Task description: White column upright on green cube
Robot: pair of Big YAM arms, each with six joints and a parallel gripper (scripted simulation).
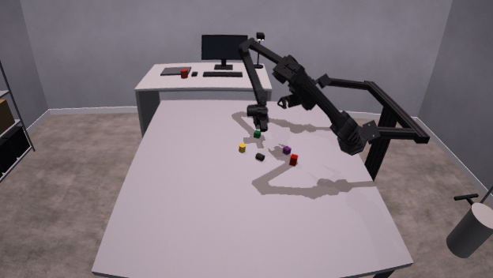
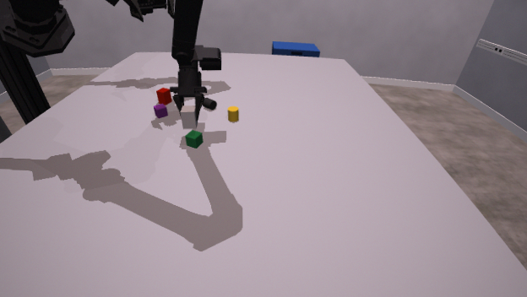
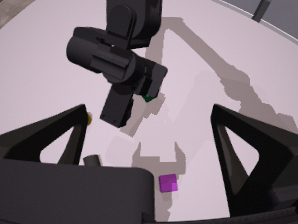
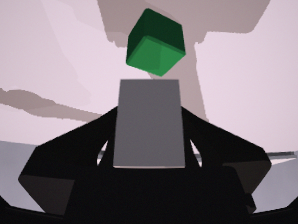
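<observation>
Now: the green cube 80 mm below my right hand. From my right hand the other things lie so: white column 10 mm above; then yellow cylinder 130 mm ahead, 160 mm to the left, 70 mm below; then purple cube 150 mm behind, 200 mm to the left, 80 mm below.
</observation>
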